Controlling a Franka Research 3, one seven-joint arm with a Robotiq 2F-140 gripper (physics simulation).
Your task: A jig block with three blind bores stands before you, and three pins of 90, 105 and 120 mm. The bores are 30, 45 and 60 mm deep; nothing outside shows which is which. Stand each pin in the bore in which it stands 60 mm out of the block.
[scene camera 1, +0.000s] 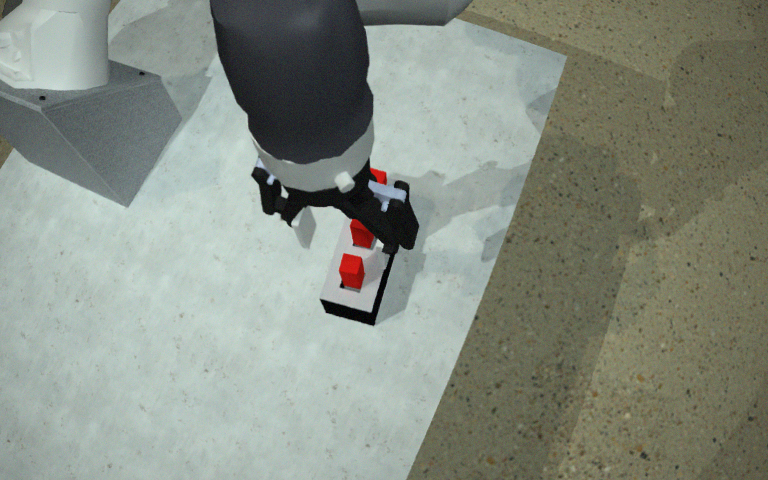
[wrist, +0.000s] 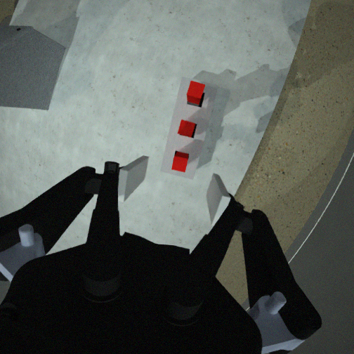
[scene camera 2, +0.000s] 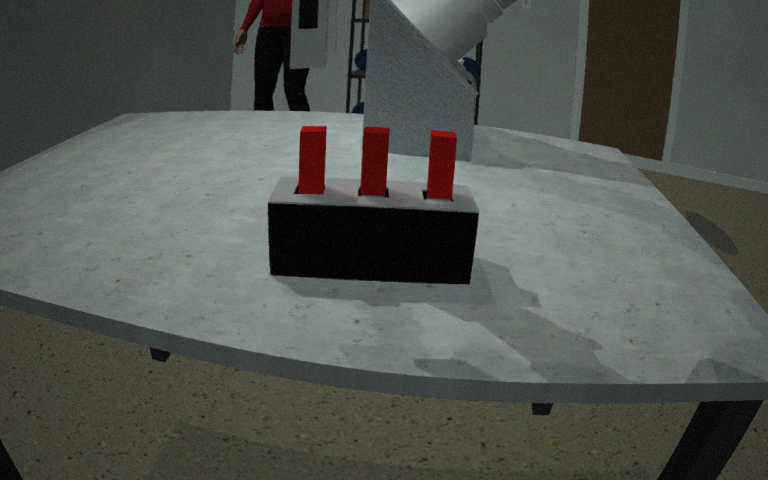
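Observation:
The jig block has black sides and a pale top. Three red pins stand upright in its three bores, one in each: the left pin of scene camera 2, the middle pin and the right pin. In scene camera 2 they stick out by about the same length. My gripper is open and empty, above the block's left-pin end, apart from the pins. It does not show in scene camera 2.
The grey robot pedestal stands behind the block. The table ends at an edge beyond the block's black long side. A person and a shelf unit stand in the far background.

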